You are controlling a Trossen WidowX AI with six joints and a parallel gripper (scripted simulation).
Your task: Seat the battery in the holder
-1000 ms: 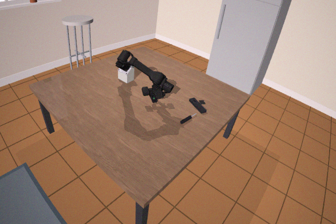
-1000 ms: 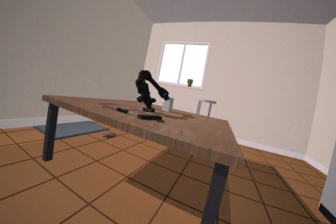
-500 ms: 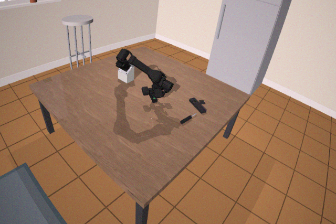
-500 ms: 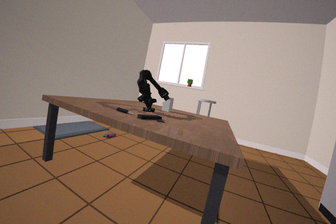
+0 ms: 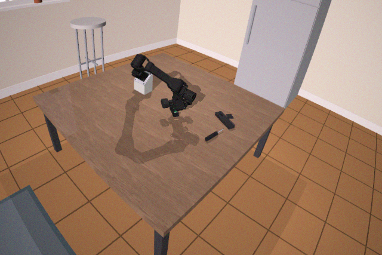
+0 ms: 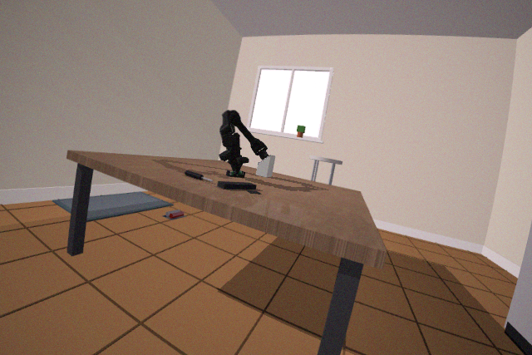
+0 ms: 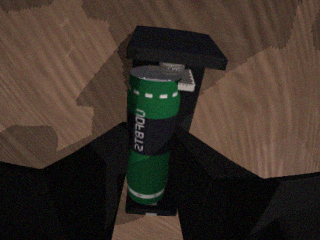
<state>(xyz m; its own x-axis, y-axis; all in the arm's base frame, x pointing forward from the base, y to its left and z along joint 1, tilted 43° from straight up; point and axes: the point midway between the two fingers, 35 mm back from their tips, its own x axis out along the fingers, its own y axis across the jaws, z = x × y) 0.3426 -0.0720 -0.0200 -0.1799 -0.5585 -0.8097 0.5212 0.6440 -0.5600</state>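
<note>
The grey metal contact lies 20 mm to the right of my gripper tip and 20 mm ahead of it. Also, from my gripper tip: black flat device: 280 mm ahead, 160 mm to the left; black-handled screwdriver: 310 mm ahead.
</note>
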